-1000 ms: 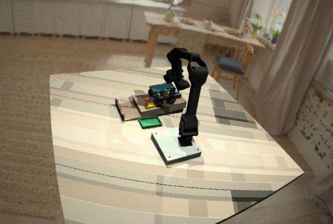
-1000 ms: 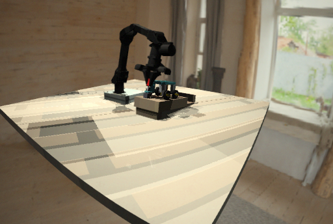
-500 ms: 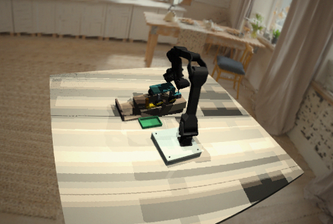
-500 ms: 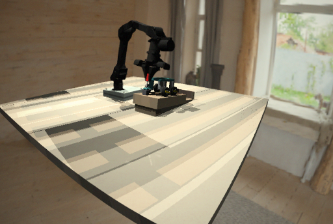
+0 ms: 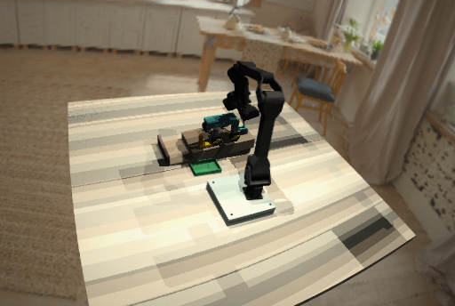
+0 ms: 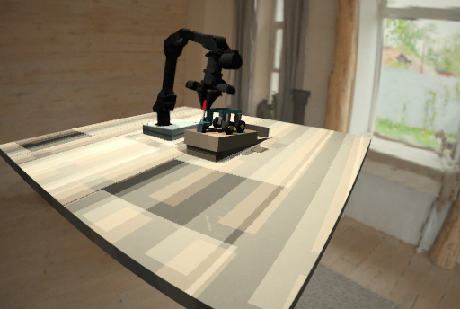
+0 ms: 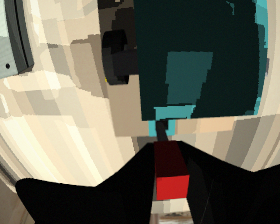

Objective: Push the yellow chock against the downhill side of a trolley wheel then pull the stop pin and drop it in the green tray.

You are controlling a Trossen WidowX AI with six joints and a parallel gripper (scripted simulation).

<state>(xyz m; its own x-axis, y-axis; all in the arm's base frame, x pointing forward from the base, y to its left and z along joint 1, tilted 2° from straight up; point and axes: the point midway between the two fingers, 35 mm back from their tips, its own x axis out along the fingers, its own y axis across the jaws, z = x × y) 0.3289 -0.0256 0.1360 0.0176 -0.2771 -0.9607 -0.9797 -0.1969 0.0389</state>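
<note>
Now: the green tray 13 cm behind my gripper tip, 17 cm to the left of it and 17 cm below it. The rest, counted from my gripper tip: brown ramp 1 cm ahead, 9 cm to the left, 11 cm below; then teal trolley 1 cm ahead, 9 cm to the left, 5 cm below; then red-headed stop pin right at my gripper tip.
</note>
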